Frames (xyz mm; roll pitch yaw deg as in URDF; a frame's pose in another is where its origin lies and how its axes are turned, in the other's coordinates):
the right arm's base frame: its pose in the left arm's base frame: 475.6 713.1 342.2 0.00 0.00 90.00
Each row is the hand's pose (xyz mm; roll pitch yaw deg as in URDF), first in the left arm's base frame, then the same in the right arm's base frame.
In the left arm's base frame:
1: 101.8 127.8 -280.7 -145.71 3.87 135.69
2: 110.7 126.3 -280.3 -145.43 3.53 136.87
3: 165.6 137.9 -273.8 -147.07 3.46 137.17
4: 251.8 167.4 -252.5 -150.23 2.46 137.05
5: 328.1 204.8 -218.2 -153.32 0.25 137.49
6: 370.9 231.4 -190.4 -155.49 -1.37 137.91
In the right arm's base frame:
1: -585.3 373.8 -622.9 -145.71 3.87 45.69
2: -586.8 364.9 -622.5 -145.43 3.53 46.87
3: -575.2 310.0 -616.0 -147.07 3.46 47.17
4: -545.7 223.8 -594.7 -150.23 2.46 47.05
5: -508.3 147.5 -560.4 -153.32 0.25 47.49
6: -481.7 104.7 -532.6 -155.49 -1.37 47.91

